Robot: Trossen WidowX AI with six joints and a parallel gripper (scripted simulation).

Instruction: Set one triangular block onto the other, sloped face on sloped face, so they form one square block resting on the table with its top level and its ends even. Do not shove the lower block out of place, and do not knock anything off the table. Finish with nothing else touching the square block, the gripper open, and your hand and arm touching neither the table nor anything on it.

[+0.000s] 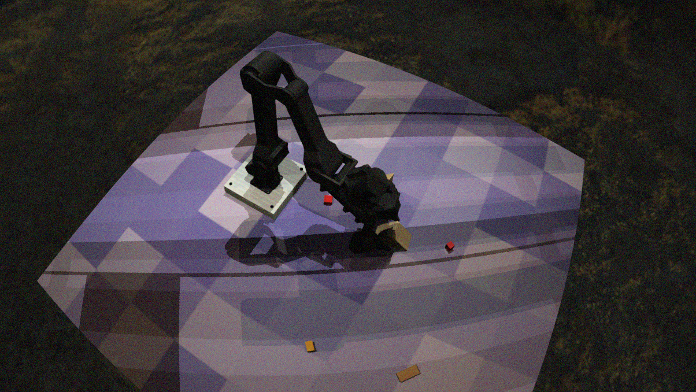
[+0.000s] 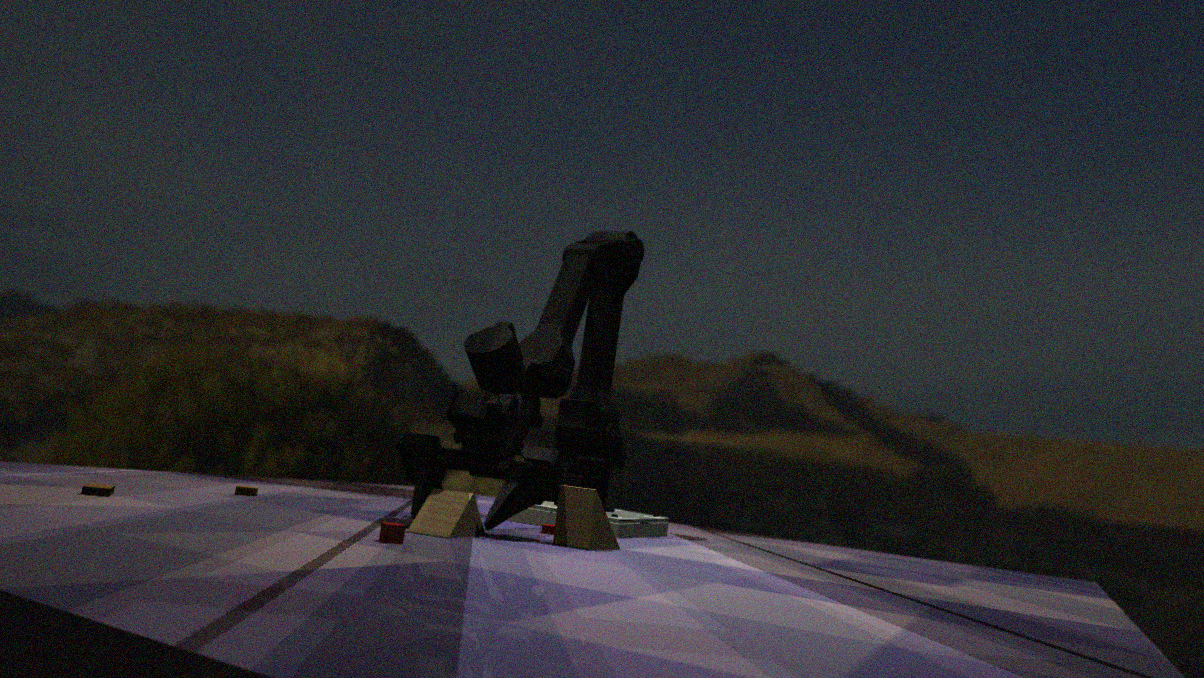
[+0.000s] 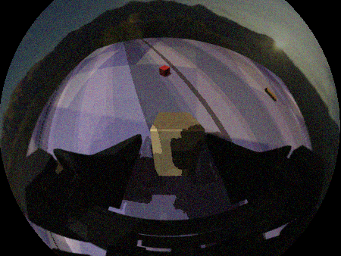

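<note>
The small red cube lies 130 mm ahead of my gripper tip and 50 mm to the left of it. Round my gripper tip: orange block (10 mm behind, 340 mm to the right, 10 mm below); then flat tan block (200 mm ahead, 290 mm to the right, 10 mm below).
</note>
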